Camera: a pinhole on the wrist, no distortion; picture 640 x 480 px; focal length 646.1 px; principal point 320.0 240.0 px. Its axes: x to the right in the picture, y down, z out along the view. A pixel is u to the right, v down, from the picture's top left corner.
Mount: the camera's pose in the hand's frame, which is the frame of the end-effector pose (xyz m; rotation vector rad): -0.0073 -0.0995 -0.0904 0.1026 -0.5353 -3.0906
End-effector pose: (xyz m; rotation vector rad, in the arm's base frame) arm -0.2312 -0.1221 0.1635 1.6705 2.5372 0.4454
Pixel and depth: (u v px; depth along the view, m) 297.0 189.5 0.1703
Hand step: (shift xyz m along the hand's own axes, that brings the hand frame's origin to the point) -0.0122 -0.0297 0.0655
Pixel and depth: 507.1 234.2 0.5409
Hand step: -0.1987 0.0845 0.4062
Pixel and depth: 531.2 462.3 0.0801
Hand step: -0.0388 -0.0989 -0.0075
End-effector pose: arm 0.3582 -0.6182 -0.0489 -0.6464 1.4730 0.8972
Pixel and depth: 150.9 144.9 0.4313
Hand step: 0.0778 0.1068 0.3008
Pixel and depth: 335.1 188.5 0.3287
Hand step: -0.0361 0.0355 0.2092
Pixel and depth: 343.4 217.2 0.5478
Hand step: -0.0625 0.1024 0.4166
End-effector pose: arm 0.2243 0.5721 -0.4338 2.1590 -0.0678 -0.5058
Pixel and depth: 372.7 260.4 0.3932
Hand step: -0.0649 0.0204 0.2812
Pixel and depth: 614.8 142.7 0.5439
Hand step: -0.2896 0.1567 0.3773
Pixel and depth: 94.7 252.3 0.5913
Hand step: 0.1600 0.0915 0.4822
